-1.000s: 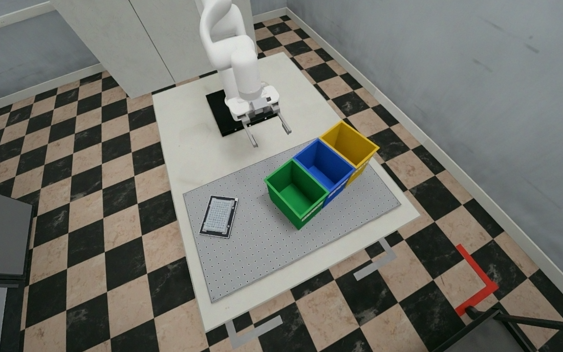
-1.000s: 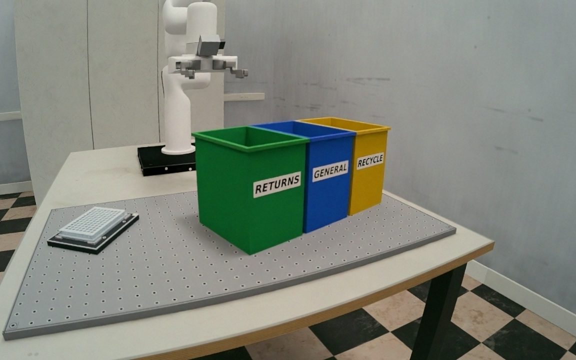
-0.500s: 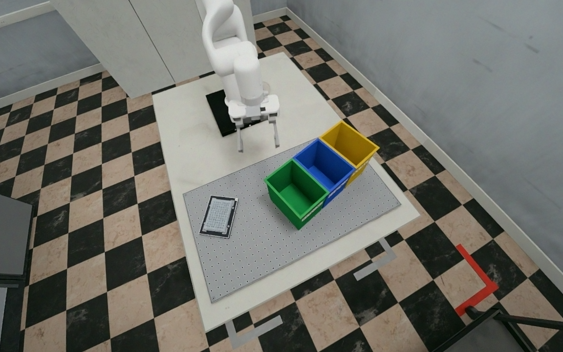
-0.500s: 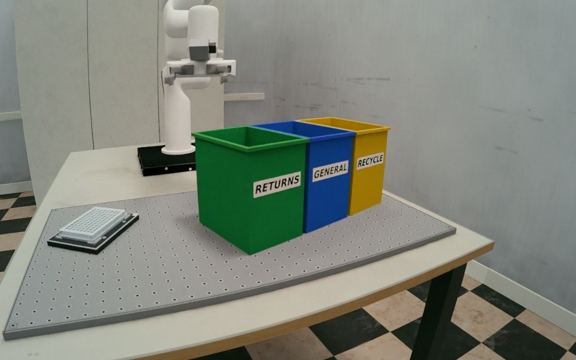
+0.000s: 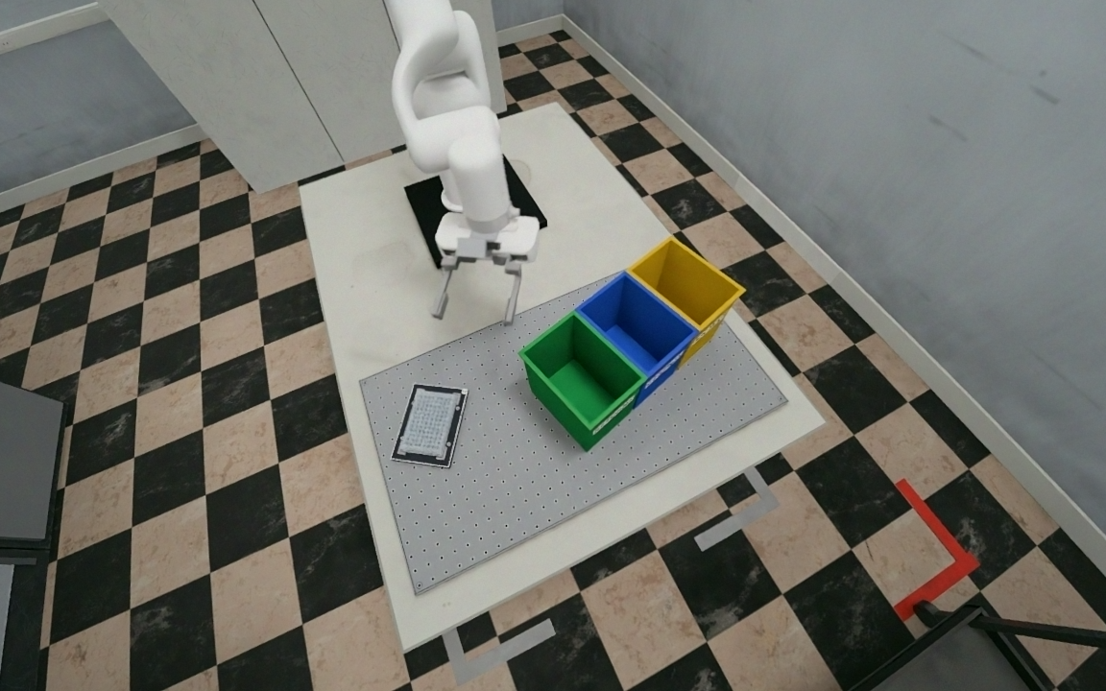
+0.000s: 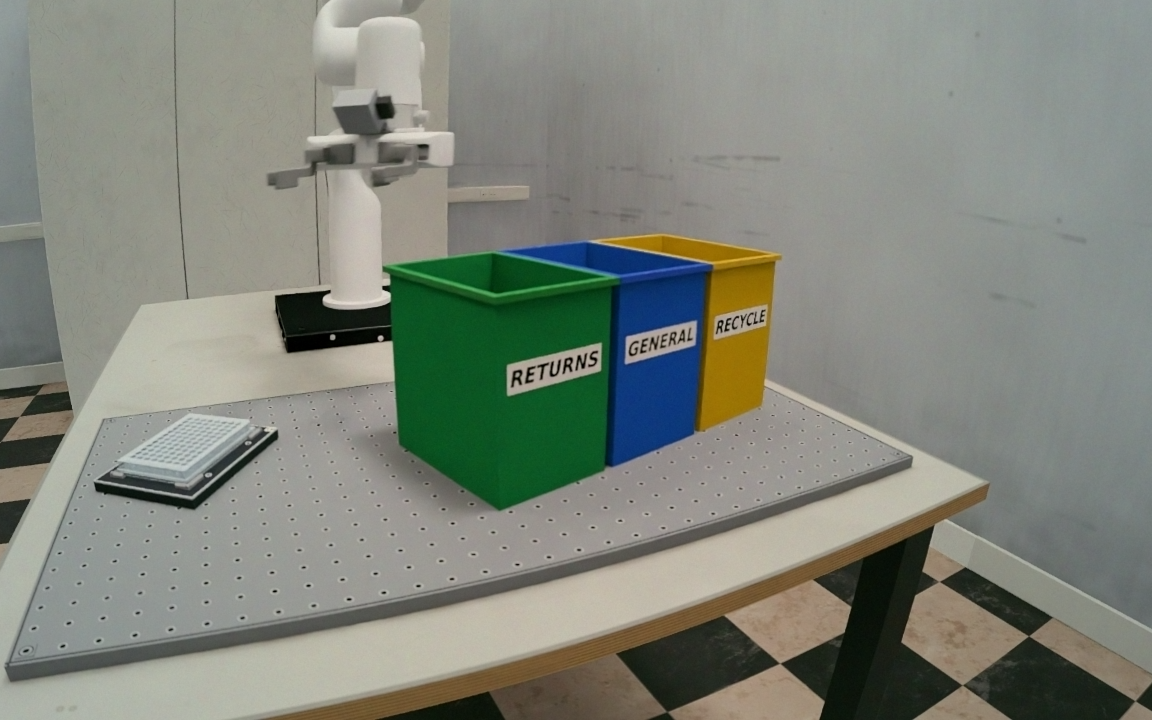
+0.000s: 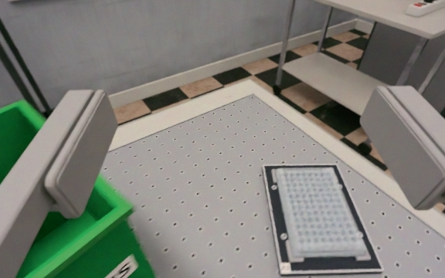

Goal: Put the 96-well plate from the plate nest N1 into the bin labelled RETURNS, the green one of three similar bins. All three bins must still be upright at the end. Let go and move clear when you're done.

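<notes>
My hand is 4 cm short of the clear 96-well plate, 17 cm to the left of it and 25 cm above it. Round my hand: black plate nest N1 (4 cm ahead, 17 cm to the right, 26 cm below); green returns bin (13 cm ahead, 13 cm to the left, 17 cm below); blue general bin (9 cm ahead, 25 cm to the left, 17 cm below).
</notes>
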